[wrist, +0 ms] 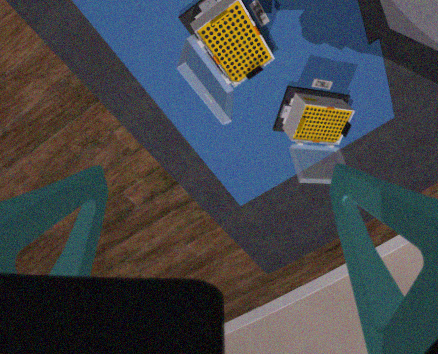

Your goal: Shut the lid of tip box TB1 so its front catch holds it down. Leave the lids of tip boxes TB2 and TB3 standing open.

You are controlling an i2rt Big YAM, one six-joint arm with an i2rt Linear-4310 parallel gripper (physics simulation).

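Places are measured from the arm's base along level axes (x ahead, y left, z up), in millimetres.
Where they show: gripper, fingertip midpoint: [218, 177].
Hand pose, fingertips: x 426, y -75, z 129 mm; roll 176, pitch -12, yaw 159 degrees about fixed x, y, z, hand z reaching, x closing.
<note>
After its pixels a point has its place.
Tip box TB2 [322, 122] {x 226, y 267, z -285 mm}, with yellow tips rack and black front catch, stands in a dark holder right of centre in the wrist view. Its clear lid [319, 165] {x 265, y 334, z -241 mm} stands open toward the bottom of the view. Another tip box [234, 42] {x 344, y 36, z -286 mm} stands at the top centre, with its clear lid [206, 82] {x 412, y 59, z -242 mm} open to the lower left; its label is too small to read. Which box is TB1 cannot be told here, and a third box does not show clearly. My gripper [218, 177] {x 426, y -75, z 129 mm} is wide open and empty; its right fingertip overlaps the edge of TB2's lid in the view.
Both boxes stand on a blue mat [235, 170] {x 433, y 340, z -342 mm} with a dark grey border [270, 245] {x 434, y 688, z -346 mm}. Wooden surface [60, 125] lies to the left, and a pale surface [300, 320] with a light edge at the bottom right. A grey rounded object [417, 20] {x 37, y 110, z -244 mm} shows at the top right. Shadows cross the mat.
</note>
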